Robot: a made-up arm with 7 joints. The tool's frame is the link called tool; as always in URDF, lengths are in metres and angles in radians. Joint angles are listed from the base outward. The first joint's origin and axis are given. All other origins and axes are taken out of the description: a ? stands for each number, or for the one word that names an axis. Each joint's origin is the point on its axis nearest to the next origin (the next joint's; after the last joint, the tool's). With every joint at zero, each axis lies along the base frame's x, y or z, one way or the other. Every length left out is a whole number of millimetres.
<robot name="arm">
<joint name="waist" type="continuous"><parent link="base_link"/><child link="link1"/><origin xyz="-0.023 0.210 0.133" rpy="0.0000 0.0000 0.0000"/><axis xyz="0 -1 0"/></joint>
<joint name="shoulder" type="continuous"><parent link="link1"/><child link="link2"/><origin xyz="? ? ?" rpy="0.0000 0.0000 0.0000"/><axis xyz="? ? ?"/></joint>
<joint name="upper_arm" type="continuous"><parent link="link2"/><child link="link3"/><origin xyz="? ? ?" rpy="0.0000 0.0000 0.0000"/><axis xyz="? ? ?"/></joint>
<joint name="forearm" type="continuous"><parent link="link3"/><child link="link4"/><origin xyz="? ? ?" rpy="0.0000 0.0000 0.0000"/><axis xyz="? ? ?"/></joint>
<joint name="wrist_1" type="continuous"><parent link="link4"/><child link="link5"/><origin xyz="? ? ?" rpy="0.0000 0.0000 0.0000"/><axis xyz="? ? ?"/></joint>
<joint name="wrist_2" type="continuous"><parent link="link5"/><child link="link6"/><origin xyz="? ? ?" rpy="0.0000 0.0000 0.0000"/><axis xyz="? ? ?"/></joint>
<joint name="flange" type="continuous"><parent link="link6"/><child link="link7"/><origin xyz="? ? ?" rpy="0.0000 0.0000 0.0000"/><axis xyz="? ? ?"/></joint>
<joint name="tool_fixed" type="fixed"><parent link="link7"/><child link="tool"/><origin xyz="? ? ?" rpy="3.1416 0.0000 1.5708"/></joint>
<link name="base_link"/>
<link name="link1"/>
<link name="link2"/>
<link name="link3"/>
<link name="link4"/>
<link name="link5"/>
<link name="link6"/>
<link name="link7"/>
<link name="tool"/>
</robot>
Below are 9 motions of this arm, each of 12 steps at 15 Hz.
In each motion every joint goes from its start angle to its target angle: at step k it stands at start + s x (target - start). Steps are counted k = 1, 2, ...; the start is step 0. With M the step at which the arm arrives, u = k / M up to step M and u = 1 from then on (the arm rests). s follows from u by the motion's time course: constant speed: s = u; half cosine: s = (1 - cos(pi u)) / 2; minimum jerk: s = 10 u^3 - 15 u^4 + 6 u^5.
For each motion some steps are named. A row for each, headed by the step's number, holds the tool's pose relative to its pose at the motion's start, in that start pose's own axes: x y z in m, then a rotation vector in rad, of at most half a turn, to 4 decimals.
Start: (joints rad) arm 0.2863 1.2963 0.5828 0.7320 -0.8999 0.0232 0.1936
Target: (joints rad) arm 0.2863 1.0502 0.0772 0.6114 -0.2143 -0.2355 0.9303
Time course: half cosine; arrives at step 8
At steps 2, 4, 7, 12:
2: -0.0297 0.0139 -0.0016 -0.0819 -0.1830 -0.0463
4: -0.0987 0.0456 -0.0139 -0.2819 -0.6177 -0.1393
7: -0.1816 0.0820 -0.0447 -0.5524 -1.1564 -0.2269
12: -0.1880 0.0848 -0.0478 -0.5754 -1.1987 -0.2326

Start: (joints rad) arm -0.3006 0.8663 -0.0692 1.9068 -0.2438 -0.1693 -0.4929
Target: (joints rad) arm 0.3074 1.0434 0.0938 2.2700 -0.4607 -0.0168 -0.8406
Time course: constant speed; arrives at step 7
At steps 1, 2, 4, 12:
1: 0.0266 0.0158 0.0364 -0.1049 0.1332 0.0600
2: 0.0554 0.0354 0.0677 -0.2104 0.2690 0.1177
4: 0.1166 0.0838 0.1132 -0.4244 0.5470 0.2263
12: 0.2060 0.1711 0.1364 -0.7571 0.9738 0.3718

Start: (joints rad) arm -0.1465 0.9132 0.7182 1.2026 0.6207 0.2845 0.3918
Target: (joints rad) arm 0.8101 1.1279 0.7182 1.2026 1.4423 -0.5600 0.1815
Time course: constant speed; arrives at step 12
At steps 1, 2, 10, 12:
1: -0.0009 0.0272 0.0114 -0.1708 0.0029 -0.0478
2: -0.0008 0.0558 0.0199 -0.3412 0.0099 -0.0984
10: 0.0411 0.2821 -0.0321 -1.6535 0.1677 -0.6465
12: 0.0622 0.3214 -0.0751 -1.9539 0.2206 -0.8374

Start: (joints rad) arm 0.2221 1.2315 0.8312 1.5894 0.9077 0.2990 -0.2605
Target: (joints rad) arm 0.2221 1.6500 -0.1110 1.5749 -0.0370 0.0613 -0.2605
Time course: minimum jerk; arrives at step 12
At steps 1, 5, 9, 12:
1: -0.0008 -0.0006 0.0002 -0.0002 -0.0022 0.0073
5: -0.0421 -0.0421 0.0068 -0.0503 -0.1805 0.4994
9: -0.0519 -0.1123 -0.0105 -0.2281 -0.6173 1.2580
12: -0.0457 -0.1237 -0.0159 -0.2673 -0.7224 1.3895

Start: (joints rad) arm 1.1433 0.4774 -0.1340 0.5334 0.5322 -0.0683 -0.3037
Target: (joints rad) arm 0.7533 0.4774 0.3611 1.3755 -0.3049 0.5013 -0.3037
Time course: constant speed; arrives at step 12
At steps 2, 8, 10, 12:
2: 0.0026 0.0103 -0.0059 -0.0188 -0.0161 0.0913
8: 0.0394 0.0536 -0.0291 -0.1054 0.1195 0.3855
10: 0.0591 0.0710 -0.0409 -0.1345 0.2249 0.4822
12: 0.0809 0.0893 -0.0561 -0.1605 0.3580 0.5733

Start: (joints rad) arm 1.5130 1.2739 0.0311 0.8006 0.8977 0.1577 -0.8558
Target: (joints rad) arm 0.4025 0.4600 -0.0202 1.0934 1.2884 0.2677 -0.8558
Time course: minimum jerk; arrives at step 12
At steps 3, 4, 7, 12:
3: -0.0132 -0.0576 -0.0311 0.0920 -0.0794 0.0905
4: -0.0145 -0.1174 -0.0655 0.1964 -0.1483 0.1839
7: 0.0973 -0.3245 -0.2239 0.7149 -0.2790 0.5553
12: 0.2631 -0.3892 -0.3485 1.1691 -0.1810 0.7868

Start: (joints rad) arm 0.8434 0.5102 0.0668 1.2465 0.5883 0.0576 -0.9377
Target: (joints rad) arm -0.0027 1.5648 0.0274 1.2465 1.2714 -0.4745 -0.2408
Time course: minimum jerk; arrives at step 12
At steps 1, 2, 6, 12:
1: 0.0018 -0.0005 0.0012 -0.0018 -0.0019 0.0017
2: 0.0126 -0.0030 0.0079 -0.0126 -0.0133 0.0123
6: 0.1524 0.0116 0.0844 -0.1752 -0.2731 0.2156
12: 0.1950 0.0796 0.1220 -0.2738 -0.7322 0.4844

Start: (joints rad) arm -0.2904 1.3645 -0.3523 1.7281 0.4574 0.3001 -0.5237
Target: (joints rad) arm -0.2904 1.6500 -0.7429 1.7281 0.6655 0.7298 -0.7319
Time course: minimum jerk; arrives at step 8
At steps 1, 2, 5, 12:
1: -0.0001 -0.0012 -0.0009 0.0091 -0.0019 0.0070
2: -0.0004 -0.0078 -0.0057 0.0585 -0.0115 0.0466
5: 0.0129 -0.0566 -0.0464 0.4072 -0.0535 0.3790
12: 0.0271 -0.0770 -0.0674 0.5580 -0.0601 0.5511

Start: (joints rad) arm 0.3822 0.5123 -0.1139 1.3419 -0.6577 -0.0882 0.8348
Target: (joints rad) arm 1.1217 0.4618 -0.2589 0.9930 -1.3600 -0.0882 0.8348
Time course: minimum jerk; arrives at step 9
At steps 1, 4, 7, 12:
1: 0.0026 0.0005 0.0000 0.0052 0.0034 0.0063
4: 0.0904 0.0206 -0.0120 0.1935 0.1206 0.2053
7: 0.2044 0.0621 -0.0619 0.4945 0.2908 0.4332
12: 0.2196 0.0692 -0.0723 0.5423 0.3159 0.4612

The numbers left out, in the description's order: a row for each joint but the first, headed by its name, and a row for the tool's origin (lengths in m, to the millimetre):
shoulder: xyz 0.014 0.000 0.018, axis 1 0 0
upper_arm: xyz 0.000 -0.016 -0.251, axis 0 0 1
forearm: xyz 0.002 -0.009 0.000, axis 0 -1 0
wrist_1: xyz -0.021 0.000 -0.275, axis 0 0 1
wrist_2: xyz 0.012 0.000 0.000, axis 0 1 0
flange: xyz -0.040 0.000 -0.022, axis -1 0 0
tool: xyz 0.000 -0.019 0.006

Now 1 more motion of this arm.
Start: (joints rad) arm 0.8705 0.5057 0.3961 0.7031 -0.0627 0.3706 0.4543
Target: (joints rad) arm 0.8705 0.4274 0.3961 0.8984 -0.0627 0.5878 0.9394
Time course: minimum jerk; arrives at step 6
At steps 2, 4, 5, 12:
2: -0.0075 0.0080 -0.0034 0.0062 -0.1141 -0.0100
4: -0.0270 0.0296 -0.0147 0.0181 -0.4299 -0.0411
5: -0.0325 0.0359 -0.0186 0.0200 -0.5249 -0.0513
12: -0.0335 0.0372 -0.0194 0.0203 -0.5443 -0.0535

